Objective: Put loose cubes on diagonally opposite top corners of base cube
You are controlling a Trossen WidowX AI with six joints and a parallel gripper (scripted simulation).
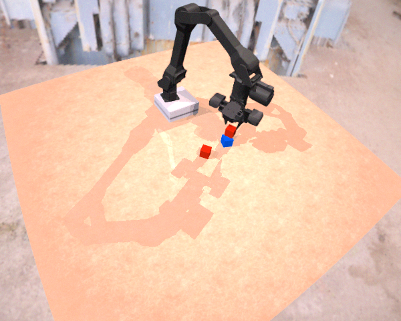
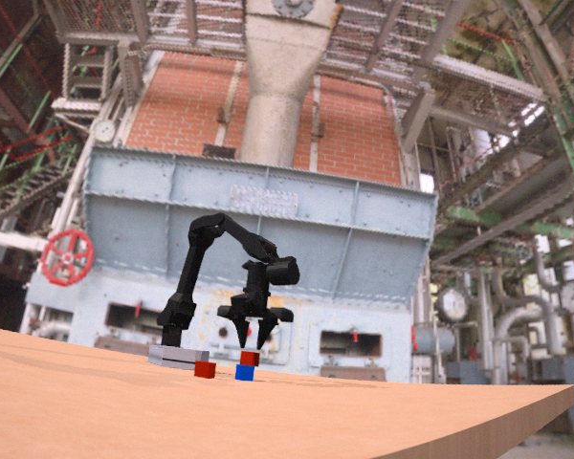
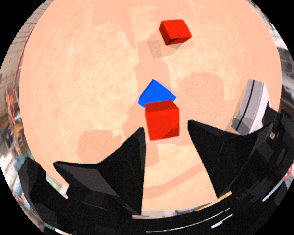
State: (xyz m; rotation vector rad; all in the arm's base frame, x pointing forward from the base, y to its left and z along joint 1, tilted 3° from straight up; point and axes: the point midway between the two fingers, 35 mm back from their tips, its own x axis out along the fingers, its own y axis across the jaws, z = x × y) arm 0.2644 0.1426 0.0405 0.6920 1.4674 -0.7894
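Now: the blue cube 60 mm below my gripper tip, 10 mm to the right of it and 10 mm ahead of it.
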